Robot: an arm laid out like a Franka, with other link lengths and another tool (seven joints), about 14 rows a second.
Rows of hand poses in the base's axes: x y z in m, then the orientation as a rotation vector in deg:
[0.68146 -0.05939 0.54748 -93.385 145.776 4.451]
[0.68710 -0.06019 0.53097 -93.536 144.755 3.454]
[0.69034 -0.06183 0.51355 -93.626 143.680 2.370]
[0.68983 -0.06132 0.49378 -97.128 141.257 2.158]
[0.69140 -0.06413 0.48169 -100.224 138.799 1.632]
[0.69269 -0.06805 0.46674 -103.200 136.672 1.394]
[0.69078 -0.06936 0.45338 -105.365 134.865 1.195]
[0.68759 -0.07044 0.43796 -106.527 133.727 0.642]
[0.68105 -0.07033 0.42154 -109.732 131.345 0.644]
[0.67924 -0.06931 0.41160 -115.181 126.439 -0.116]
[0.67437 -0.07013 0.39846 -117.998 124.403 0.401]
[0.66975 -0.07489 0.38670 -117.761 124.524 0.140]
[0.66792 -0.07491 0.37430 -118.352 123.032 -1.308]
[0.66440 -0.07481 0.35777 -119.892 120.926 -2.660]
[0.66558 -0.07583 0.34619 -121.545 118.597 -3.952]
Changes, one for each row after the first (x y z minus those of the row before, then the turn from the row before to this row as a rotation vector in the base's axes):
[0.00564 -0.00080 -0.01651 -0.130 -1.045 0.390]
[0.00324 -0.00164 -0.01742 -0.143 -1.139 0.373]
[-0.00051 0.00051 -0.01977 -0.233 -0.283 2.818]
[0.00157 -0.00281 -0.01209 -0.297 -0.528 2.596]
[0.00129 -0.00392 -0.01495 -0.297 -0.178 2.422]
[-0.00191 -0.00131 -0.01336 -0.140 -0.271 1.864]
[-0.00319 -0.00108 -0.01542 -0.242 -0.423 1.047]
[-0.00654 0.00011 -0.01642 -0.268 0.001 2.657]
[-0.00181 0.00102 -0.00994 -0.587 -0.675 4.841]
[-0.00487 -0.00082 -0.01314 -0.166 0.426 2.321]
[-0.00462 -0.00476 -0.01176 -0.065 -0.165 -0.183]
[-0.00183 -0.00002 -0.01240 -0.296 -1.199 0.897]
[-0.00352 0.00010 -0.01653 -0.473 -1.016 1.647]
[0.00118 -0.00102 -0.01158 -0.439 -1.020 1.817]

